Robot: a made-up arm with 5 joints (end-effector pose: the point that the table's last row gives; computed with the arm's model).
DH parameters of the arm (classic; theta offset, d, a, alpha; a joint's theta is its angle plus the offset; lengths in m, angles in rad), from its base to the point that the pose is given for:
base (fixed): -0.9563 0 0.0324 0
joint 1: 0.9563 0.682 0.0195 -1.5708
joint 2: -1.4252 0 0.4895 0
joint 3: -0.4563 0 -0.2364 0
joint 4: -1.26 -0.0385 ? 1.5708
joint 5: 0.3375 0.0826 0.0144 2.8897
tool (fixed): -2.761 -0.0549 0 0
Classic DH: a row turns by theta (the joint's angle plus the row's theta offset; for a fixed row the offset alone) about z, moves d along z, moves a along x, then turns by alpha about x.
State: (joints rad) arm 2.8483 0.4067 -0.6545 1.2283 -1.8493
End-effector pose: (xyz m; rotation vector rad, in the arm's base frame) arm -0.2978 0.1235 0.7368 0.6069 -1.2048 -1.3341
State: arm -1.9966 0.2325 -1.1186 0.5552 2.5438
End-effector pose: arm -0.2697 -0.5461 0.9661 0.1543 0.5022 1.7102
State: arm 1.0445 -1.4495 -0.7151 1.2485 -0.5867
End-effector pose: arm -0.0256 -0.1599 0.9940 0.4503 -0.8928 1.6632
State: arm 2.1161 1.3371 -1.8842 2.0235 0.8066
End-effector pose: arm -0.2562 0.4647 0.4338 -1.2997 0.2592 1.0890
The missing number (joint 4, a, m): -0.1179
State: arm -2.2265 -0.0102 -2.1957 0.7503 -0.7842
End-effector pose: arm -0.2327 -0.3001 1.4415 -1.4014 -0.2545 -1.0083
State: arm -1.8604 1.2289 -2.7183 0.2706 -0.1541
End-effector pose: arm -0.2581 -0.8767 0.8841 -1.0475 -0.9058 -1.2653
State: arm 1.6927 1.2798 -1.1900 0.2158 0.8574
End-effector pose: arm -0.0385 0.6056 0.3551 -0.0404 0.1123 0.8633
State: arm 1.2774 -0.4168 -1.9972 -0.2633 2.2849
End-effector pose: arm 0.0376 -0.1134 1.5526 2.8600 0.4709 -0.5080
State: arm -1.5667 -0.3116 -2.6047 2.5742 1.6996
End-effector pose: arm -0.0127 -0.1193 1.3182 0.1312 0.8583 2.9177
